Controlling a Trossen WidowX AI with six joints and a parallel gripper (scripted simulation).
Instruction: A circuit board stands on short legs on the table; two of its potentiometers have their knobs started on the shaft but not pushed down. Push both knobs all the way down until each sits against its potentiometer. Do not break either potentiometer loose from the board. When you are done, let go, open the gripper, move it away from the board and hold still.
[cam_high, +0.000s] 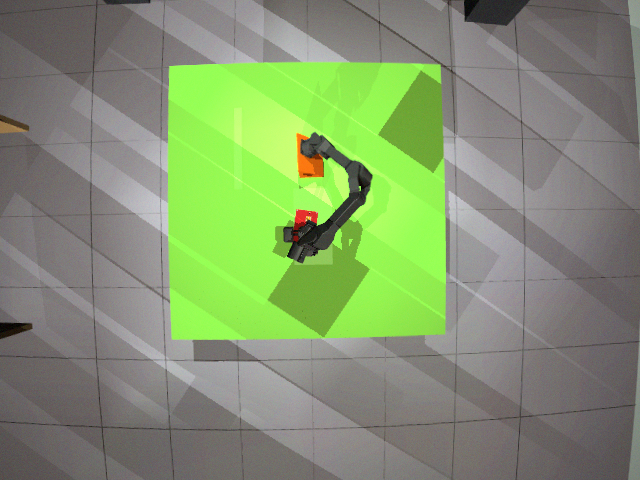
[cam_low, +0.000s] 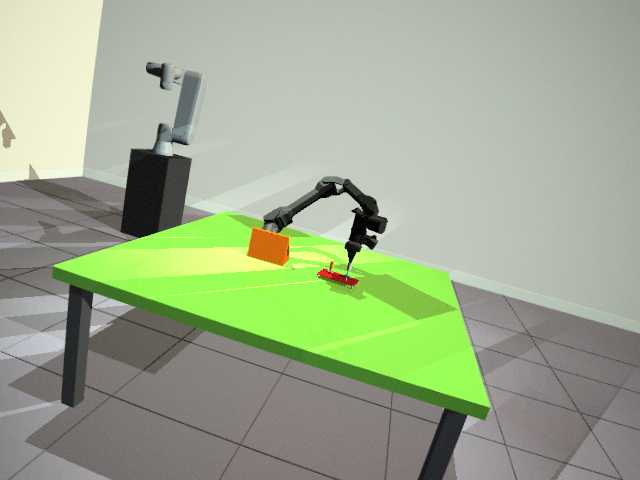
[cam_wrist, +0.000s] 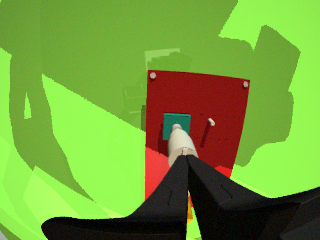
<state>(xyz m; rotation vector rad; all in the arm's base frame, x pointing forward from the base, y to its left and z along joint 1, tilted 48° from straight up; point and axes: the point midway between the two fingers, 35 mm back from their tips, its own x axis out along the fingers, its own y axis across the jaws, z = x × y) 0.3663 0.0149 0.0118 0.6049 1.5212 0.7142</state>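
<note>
Right now the grey knob is 10 mm below my gripper tip. From my gripper tip the other things lie so: yellow-orange knob: 70 mm behind, 30 mm below.
</note>
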